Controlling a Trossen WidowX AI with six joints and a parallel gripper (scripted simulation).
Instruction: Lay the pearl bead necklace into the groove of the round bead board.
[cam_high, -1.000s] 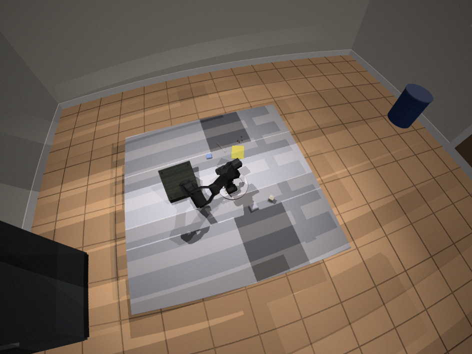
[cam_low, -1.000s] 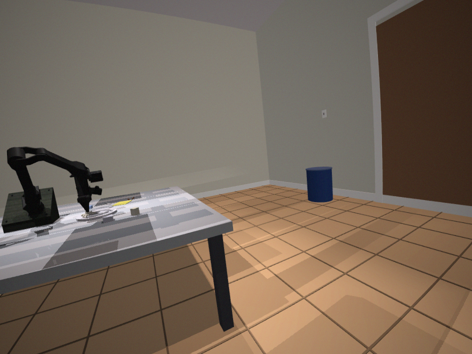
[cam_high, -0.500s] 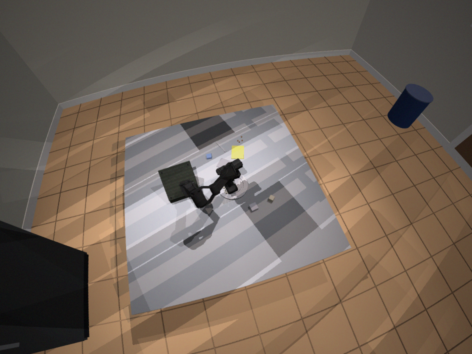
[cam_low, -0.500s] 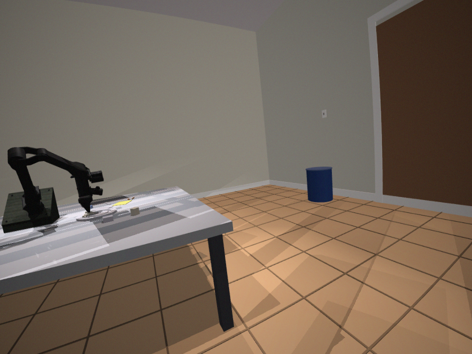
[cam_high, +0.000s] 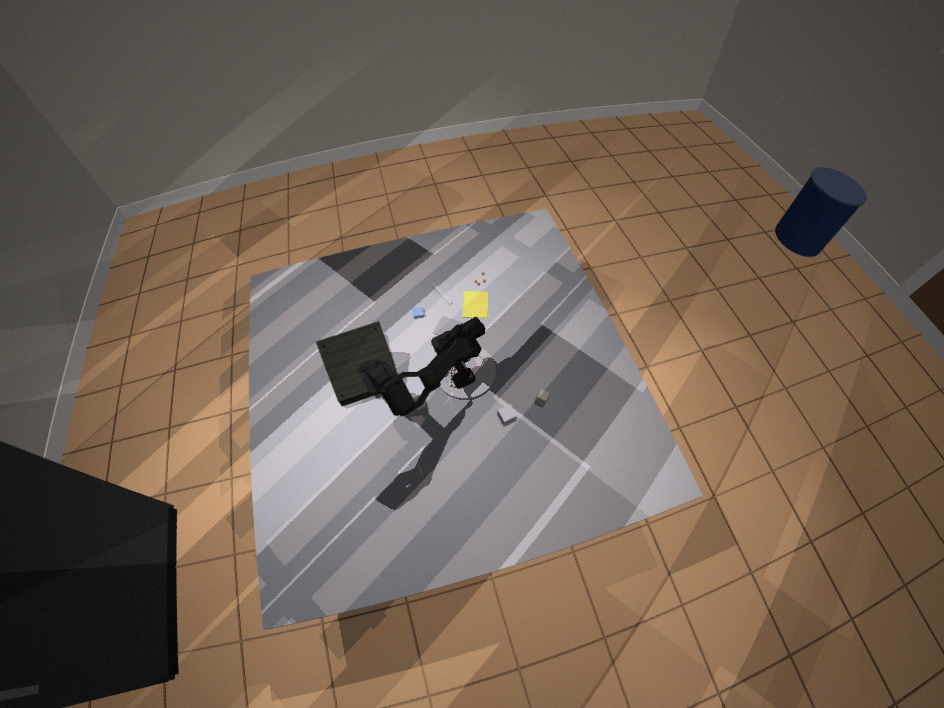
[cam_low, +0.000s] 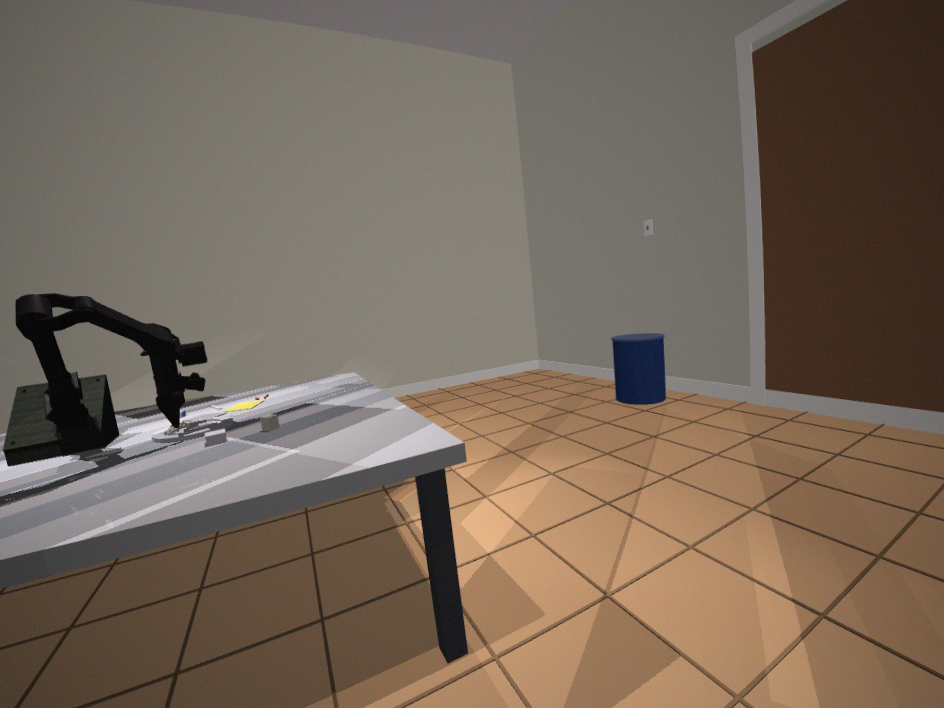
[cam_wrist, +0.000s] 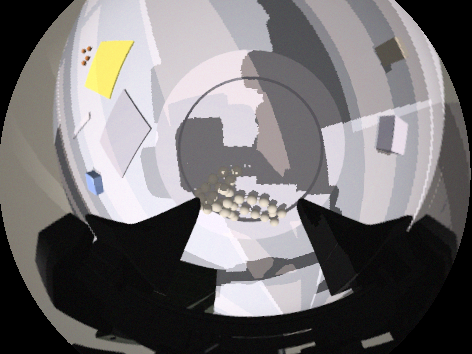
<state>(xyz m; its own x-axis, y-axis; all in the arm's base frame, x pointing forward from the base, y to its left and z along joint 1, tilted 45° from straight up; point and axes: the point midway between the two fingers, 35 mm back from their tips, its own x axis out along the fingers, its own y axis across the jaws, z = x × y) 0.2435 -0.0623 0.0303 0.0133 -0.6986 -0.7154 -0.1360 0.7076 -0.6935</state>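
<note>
My gripper tip is now 40 mm short of the round bead board and 20 mm above it. The rest, counted from my gripper tip: grey card: 50 mm ahead, 180 mm to the left, 30 mm below; blue block: 40 mm behind, 290 mm to the left, 20 mm below; white block: 100 mm ahead, 190 mm to the right, 20 mm below.
</note>
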